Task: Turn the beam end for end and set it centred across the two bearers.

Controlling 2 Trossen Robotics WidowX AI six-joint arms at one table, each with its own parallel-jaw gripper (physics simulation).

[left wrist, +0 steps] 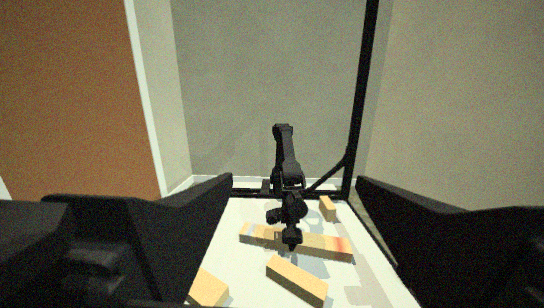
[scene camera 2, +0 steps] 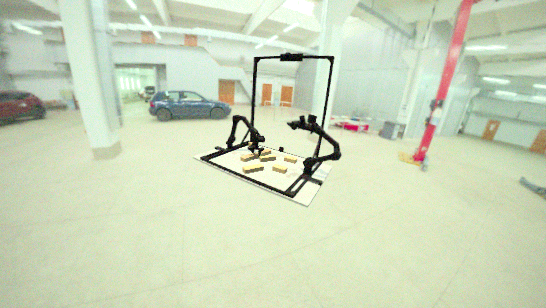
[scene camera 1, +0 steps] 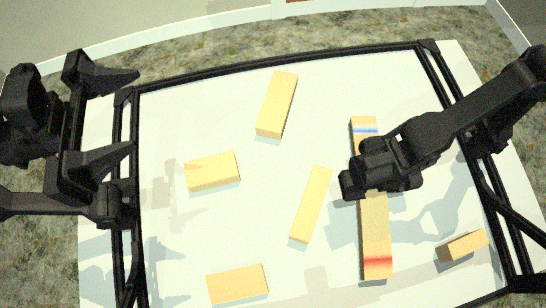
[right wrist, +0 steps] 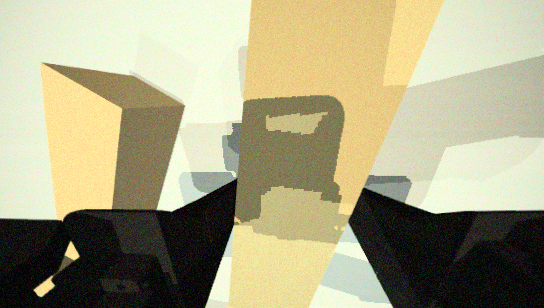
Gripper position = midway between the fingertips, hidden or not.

My left gripper (scene camera 1: 136, 105) is open, holding nothing. My right gripper (scene camera 1: 368, 193) grips a beam (scene camera 1: 375, 251), which still rests on the table.
The beam also shows in the left wrist view (left wrist: 336, 248) and in the right wrist view (right wrist: 321, 91). My left gripper also shows in the left wrist view (left wrist: 293, 180). My right gripper is seen too in the left wrist view (left wrist: 290, 243) and in the right wrist view (right wrist: 288, 183).
